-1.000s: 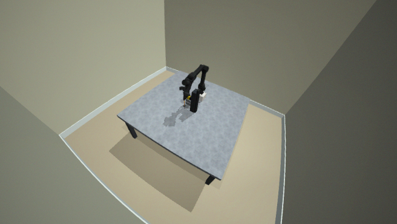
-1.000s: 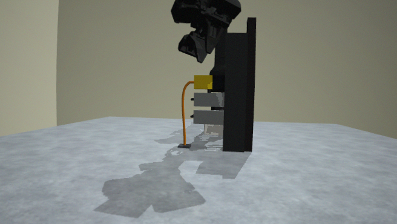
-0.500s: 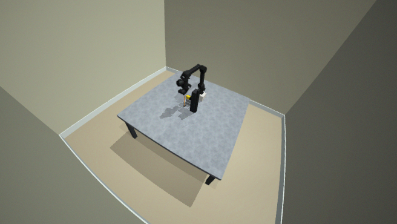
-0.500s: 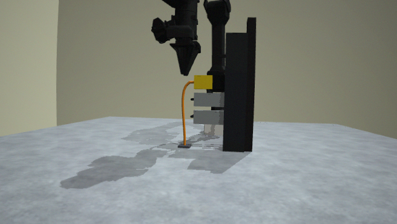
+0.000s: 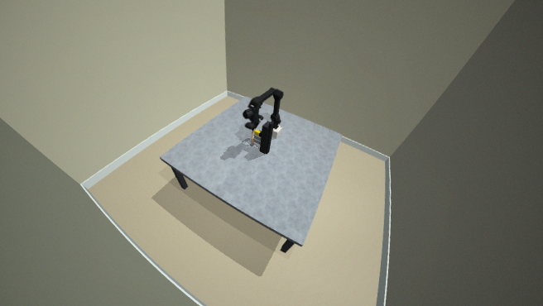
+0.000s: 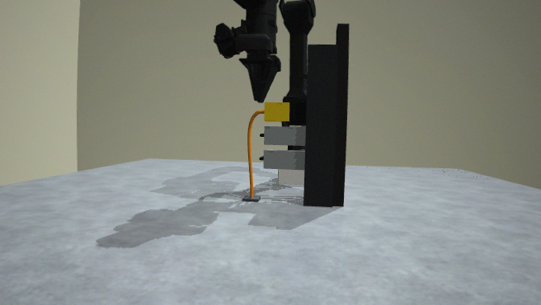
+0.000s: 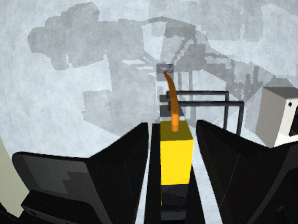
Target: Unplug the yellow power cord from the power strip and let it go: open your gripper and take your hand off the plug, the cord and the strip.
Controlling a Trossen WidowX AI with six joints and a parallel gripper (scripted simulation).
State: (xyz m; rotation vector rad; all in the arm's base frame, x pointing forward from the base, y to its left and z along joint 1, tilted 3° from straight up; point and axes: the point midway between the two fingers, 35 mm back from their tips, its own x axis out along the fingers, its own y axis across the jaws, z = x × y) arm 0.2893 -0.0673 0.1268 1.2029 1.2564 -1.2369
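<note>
The yellow plug is 1 cm behind my gripper tip, 5 cm to the left of it and 1 cm below it. Round my gripper tip: dark foot: 1 cm to the right, 18 cm below.
</note>
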